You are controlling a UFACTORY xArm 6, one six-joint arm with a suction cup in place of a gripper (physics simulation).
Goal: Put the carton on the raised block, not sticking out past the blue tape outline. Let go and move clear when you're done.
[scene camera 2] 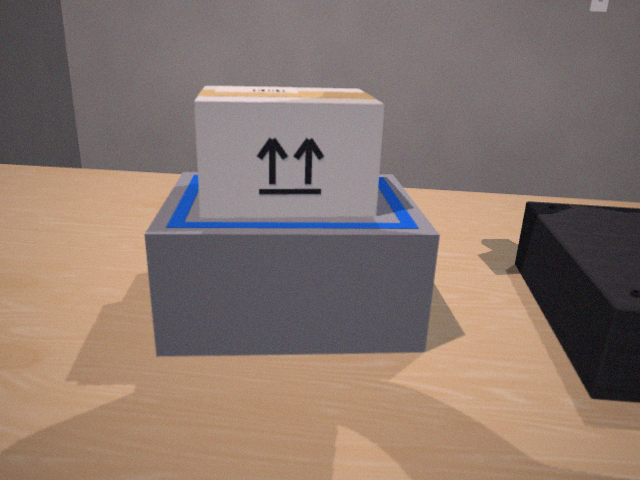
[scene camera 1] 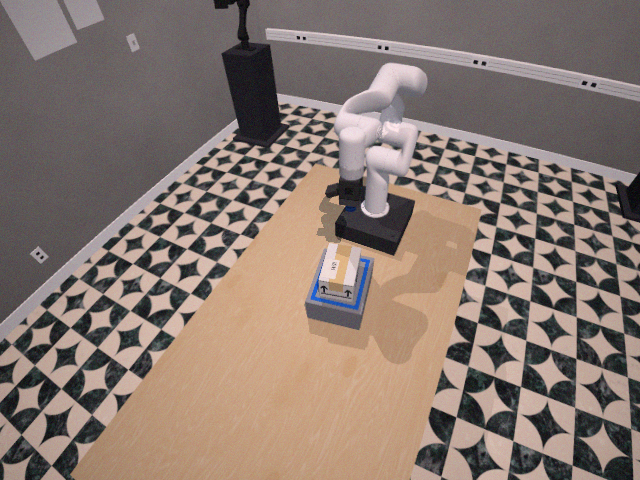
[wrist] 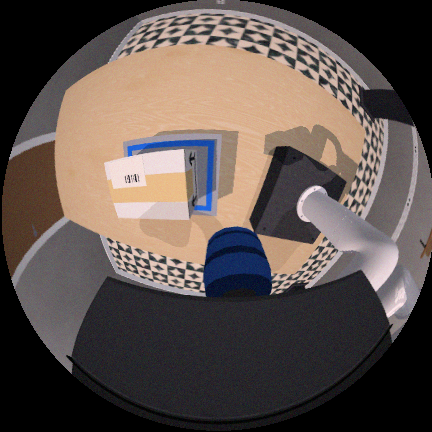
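Where they show: hand at its tool point: (scene camera 1: 350, 208) (wrist: 233, 248); arm's base at its link origin: (scene camera 1: 374, 208) (wrist: 311, 203).
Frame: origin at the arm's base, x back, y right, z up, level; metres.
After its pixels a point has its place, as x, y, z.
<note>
The white carton (scene camera 1: 337, 273) @[-0.482, -0.025, 0.136] (scene camera 2: 289, 160) @[-0.428, -0.075, 0.085] (wrist: 152, 187) @[-0.417, -0.012, 0.135] with a tan tape strip and a barcode label stands upright on the grey raised block (scene camera 1: 333, 316) @[-0.556, -0.040, -0.027] (scene camera 2: 292, 294) @[-0.419, -0.117, -0.025] (wrist: 219, 175) @[-0.311, 0.008, 0.032]. In scene camera 2 its base lies inside the blue tape outline (scene camera 1: 363, 284) @[-0.424, -0.101, 0.032] (scene camera 2: 289, 225) @[-0.425, -0.098, 0.032] (wrist: 210, 175) @[-0.329, 0.004, 0.032], with blue tape showing on the near, left and right sides. The far side is hidden behind the carton there. My suction cup (scene camera 1: 350, 208) (wrist: 237, 257) is blue, open and holds nothing. It hangs apart from the carton, beside the robot's base, and does not show in scene camera 2.
The black base (scene camera 1: 369, 232) @[-0.149, -0.027, 0.000] (scene camera 2: 578, 289) @[-0.157, -0.077, -0.022] (wrist: 295, 195) @[-0.076, 0.006, 0.000] of the arm stands on the wooden table (scene camera 1: 268, 372) @[-0.815, 0.089, -0.088] (scene camera 2: 62, 248) @[-0.752, 0.084, -0.088] (wrist: 200, 90) @[-0.421, 0.247, -0.088] near the block. A black pedestal (scene camera 1: 253, 90) with a dark arm on it stands on the floor by the wall.
</note>
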